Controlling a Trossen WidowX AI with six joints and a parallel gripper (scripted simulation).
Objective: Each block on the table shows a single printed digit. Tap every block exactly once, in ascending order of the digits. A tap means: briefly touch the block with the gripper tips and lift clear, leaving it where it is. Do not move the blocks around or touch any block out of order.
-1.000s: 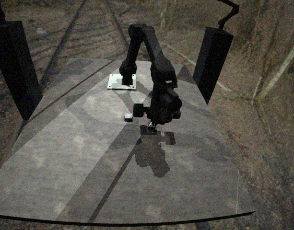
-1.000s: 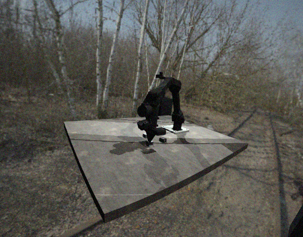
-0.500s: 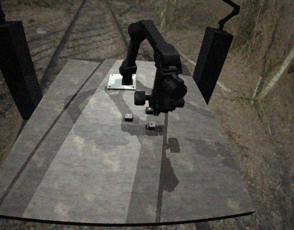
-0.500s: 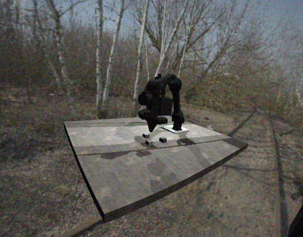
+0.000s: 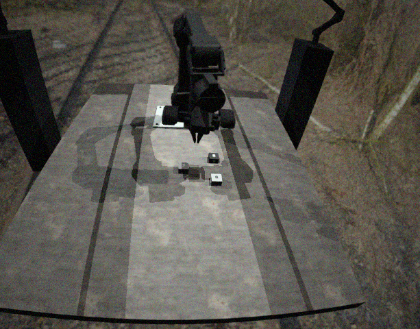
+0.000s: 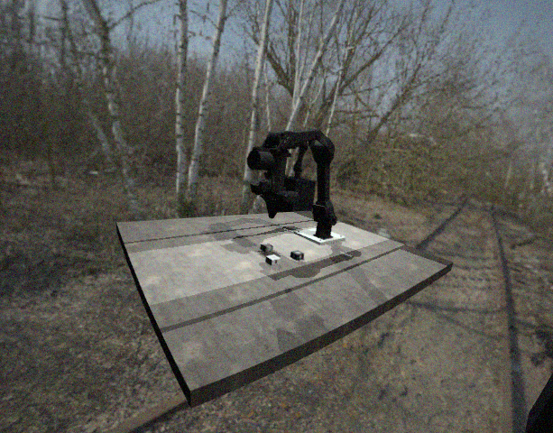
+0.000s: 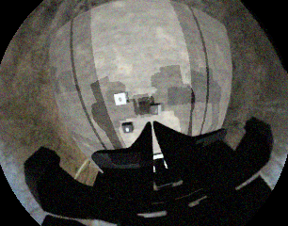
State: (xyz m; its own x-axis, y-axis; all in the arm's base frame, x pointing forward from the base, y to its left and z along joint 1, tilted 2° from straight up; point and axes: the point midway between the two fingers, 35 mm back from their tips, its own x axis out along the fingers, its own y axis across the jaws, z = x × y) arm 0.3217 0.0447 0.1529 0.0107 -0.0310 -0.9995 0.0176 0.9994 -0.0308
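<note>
The grey block is 2 cm behind my gripper tip, 3 cm to the right of it and 12 cm below it. Round my gripper tip: dark block (7 cm behind, 7 cm to the left, 12 cm below); light block (3 cm ahead, 7 cm to the left, 12 cm below).
</note>
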